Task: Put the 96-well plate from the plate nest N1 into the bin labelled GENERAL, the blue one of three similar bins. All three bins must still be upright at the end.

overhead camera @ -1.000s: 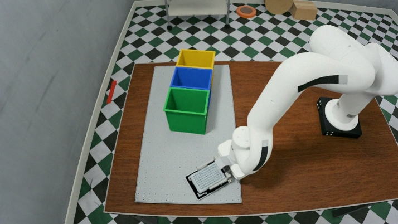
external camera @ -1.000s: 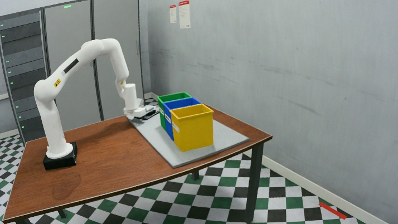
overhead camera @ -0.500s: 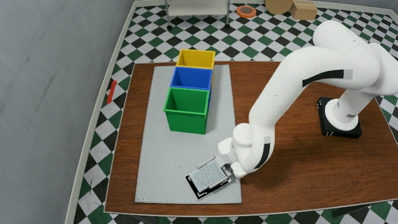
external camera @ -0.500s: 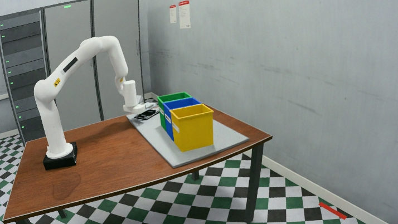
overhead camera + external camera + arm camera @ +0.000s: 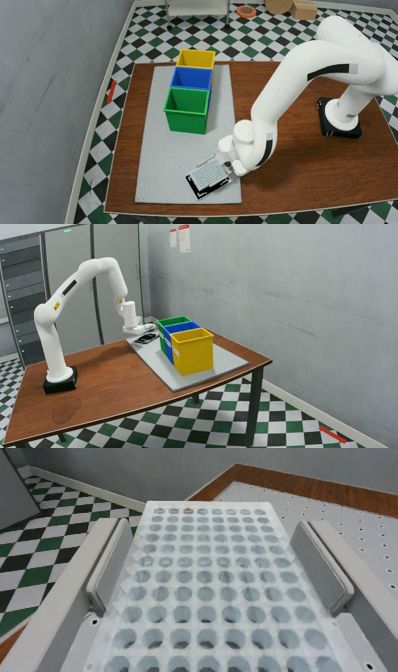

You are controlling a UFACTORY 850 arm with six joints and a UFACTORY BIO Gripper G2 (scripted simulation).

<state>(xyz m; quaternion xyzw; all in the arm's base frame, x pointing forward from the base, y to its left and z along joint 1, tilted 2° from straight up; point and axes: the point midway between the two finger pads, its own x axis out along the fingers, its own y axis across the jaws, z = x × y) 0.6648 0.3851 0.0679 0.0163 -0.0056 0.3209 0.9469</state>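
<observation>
Now: hand 9 cm above the black plate nest. From my hand the other things lie so: white 96-well plate 1 cm below; then blue bin 12 cm ahead, 41 cm to the right; then green bin 12 cm ahead, 28 cm to the right.
</observation>
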